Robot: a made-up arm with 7 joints. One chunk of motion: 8 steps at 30 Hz.
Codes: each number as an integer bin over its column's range. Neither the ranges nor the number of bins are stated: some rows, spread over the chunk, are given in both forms.
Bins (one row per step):
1: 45 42 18 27 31 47 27
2: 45 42 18 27 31 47 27
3: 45 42 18 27 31 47 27
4: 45 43 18 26 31 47 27
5: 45 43 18 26 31 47 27
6: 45 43 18 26 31 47 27
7: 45 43 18 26 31 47 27
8: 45 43 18 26 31 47 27
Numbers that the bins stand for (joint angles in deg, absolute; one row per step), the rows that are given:
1: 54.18 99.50 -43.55 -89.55 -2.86 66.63 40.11
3: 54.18 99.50 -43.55 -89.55 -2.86 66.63 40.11
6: 54.18 101.59 -43.55 -91.49 -2.86 66.63 40.11
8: 54.18 101.59 -43.55 -91.49 -2.86 66.63 40.11
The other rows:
2: 54.18 99.50 -43.55 -89.55 -2.86 66.63 40.11
4: 54.18 101.59 -43.55 -91.49 -2.86 66.63 40.11
5: 54.18 101.59 -43.55 -91.49 -2.86 66.63 40.11
7: 54.18 101.59 -43.55 -91.49 -2.86 66.63 40.11

